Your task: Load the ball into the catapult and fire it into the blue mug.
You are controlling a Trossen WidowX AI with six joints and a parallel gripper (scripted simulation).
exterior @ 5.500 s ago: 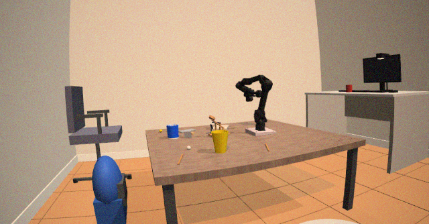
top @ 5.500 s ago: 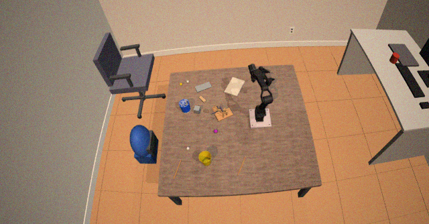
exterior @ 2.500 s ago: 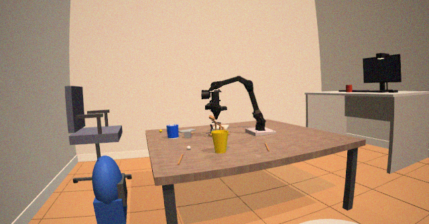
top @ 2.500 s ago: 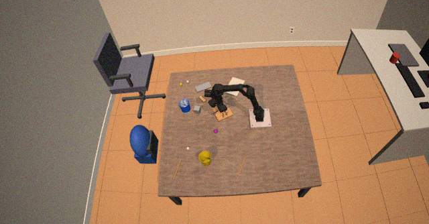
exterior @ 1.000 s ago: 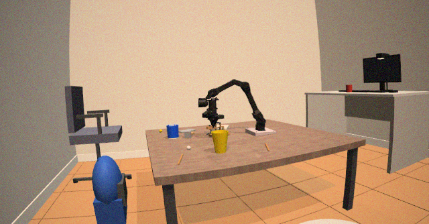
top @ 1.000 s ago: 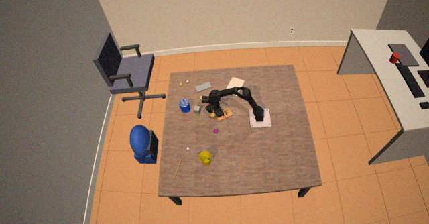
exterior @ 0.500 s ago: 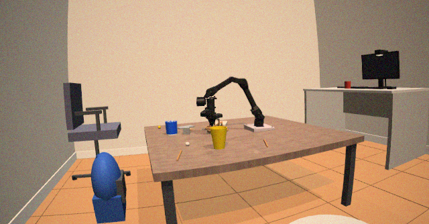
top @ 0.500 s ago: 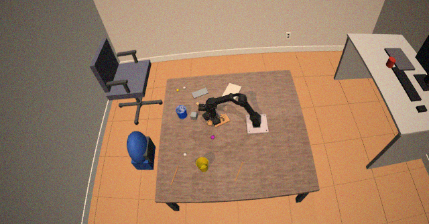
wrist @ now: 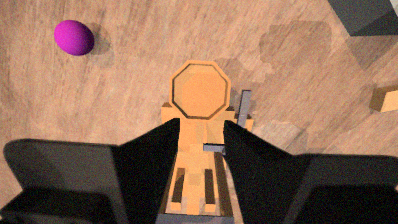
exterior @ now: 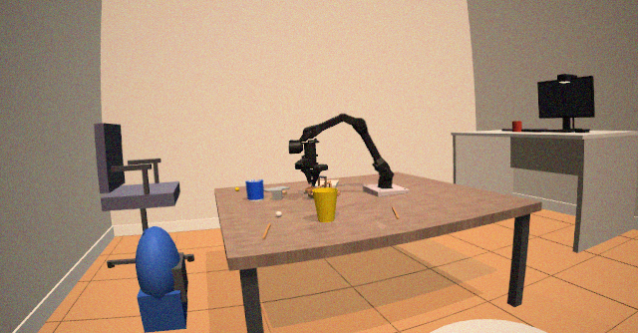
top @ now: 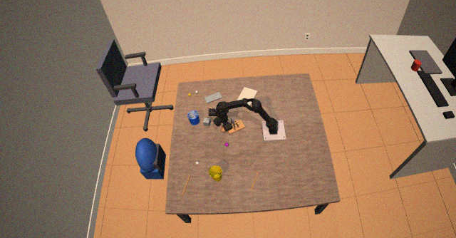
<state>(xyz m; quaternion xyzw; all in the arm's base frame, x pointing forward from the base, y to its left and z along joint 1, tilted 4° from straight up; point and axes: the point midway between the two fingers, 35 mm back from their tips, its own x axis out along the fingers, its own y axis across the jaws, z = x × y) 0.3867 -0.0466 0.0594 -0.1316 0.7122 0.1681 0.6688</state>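
The wooden catapult is 40 mm behind my gripper tip, 20 mm to the right of it and 20 mm below it. The rest, counted from my gripper tip: purple ball: 140 mm to the left, 60 mm below; grey block: 160 mm ahead, 90 mm to the right, 50 mm below; wood block: 120 mm ahead, 220 mm to the right, 70 mm below.
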